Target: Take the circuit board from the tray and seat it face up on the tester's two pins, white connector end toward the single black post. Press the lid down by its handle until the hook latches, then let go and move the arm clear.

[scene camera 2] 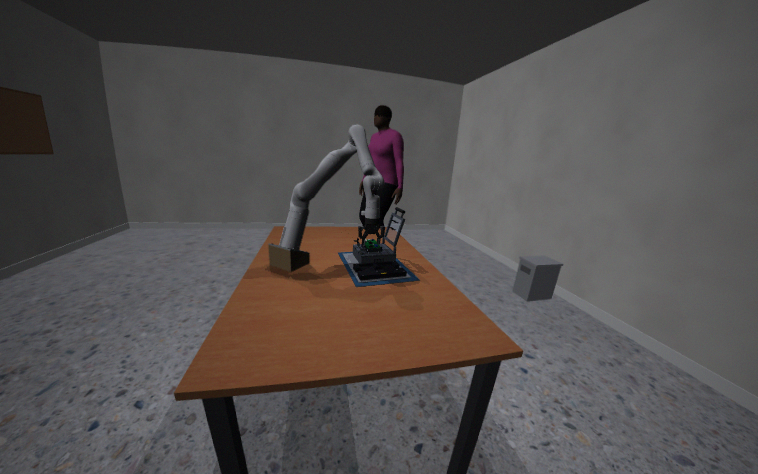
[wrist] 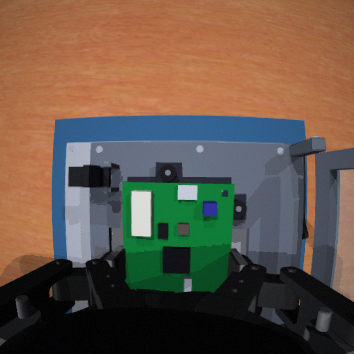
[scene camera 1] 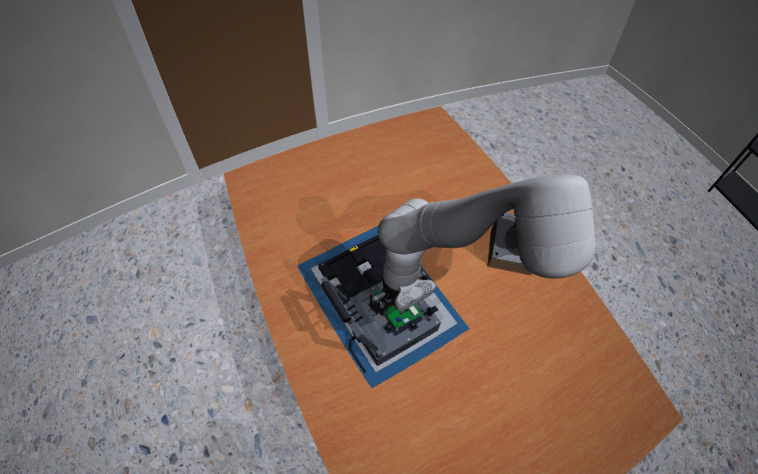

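The green circuit board is face up over the grey tester. My gripper is shut on the board's side edges, near its lower end in the wrist view. The long white connector is at the board's left in that view, the side of a black latch-like block. Black round-topped mounts show above the board and to its right. The lid stands raised. The pins and the gap under the board are hidden.
The black tray lies beside the tester on a blue-bordered mat. The raised lid is close to the gripper's right in the wrist view. A person stands beyond the table.
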